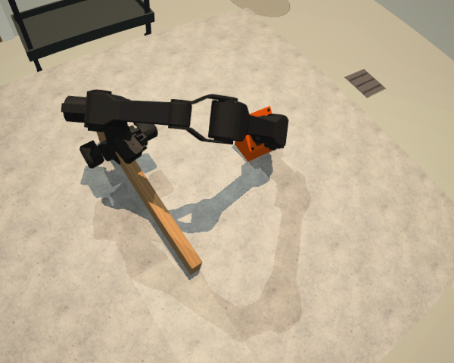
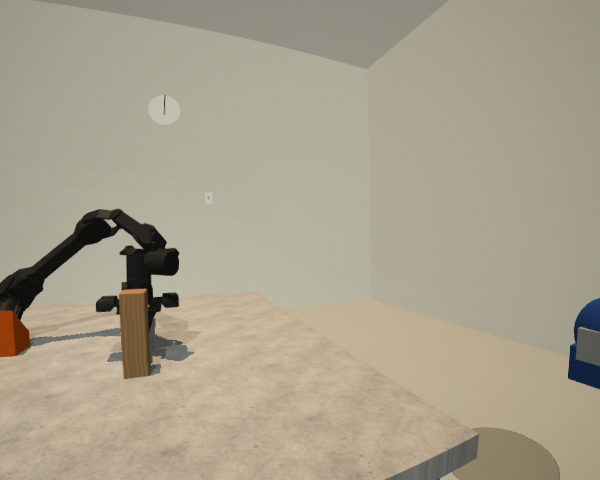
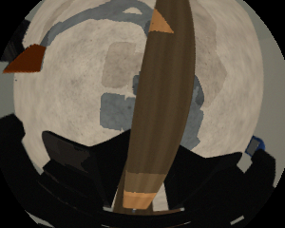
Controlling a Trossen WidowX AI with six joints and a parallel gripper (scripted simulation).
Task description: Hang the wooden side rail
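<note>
Now: the wooden headboard post 10 mm behind my gripper tip, 100 mm to the right of it and 40 mm above it.
</note>
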